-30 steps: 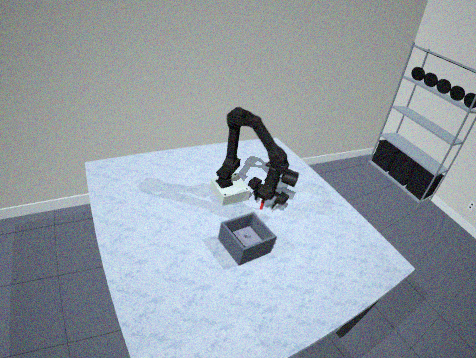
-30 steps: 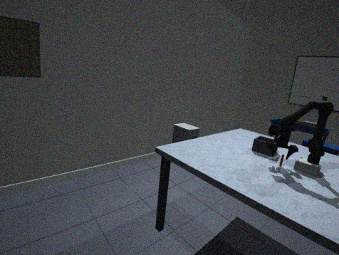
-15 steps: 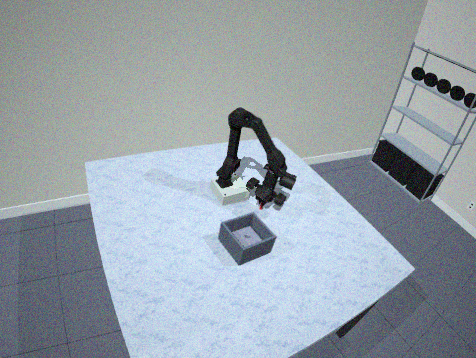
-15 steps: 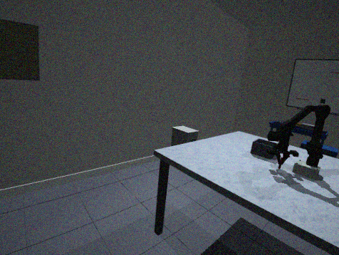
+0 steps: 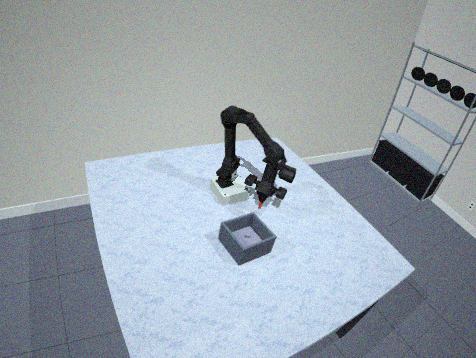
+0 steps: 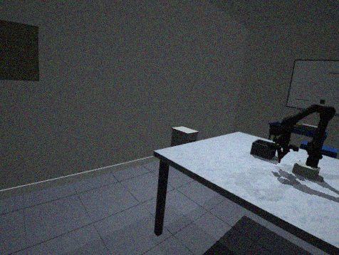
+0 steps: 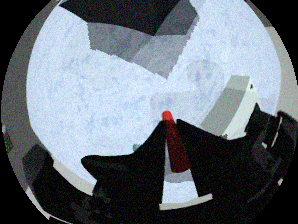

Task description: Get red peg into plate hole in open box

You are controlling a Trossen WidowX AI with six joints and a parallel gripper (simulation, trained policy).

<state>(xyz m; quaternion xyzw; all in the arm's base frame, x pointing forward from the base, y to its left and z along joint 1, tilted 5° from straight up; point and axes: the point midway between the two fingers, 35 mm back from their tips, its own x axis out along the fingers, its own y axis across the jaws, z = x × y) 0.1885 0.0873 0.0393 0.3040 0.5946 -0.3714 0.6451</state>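
Now: gripper tip 180 mm to the left of the plate, 150 mm short of it and 20 mm above it. The rest, counted from my gripper tip: red peg: 10 mm above; grey box: 180 mm to the right, 150 mm ahead, 40 mm below.
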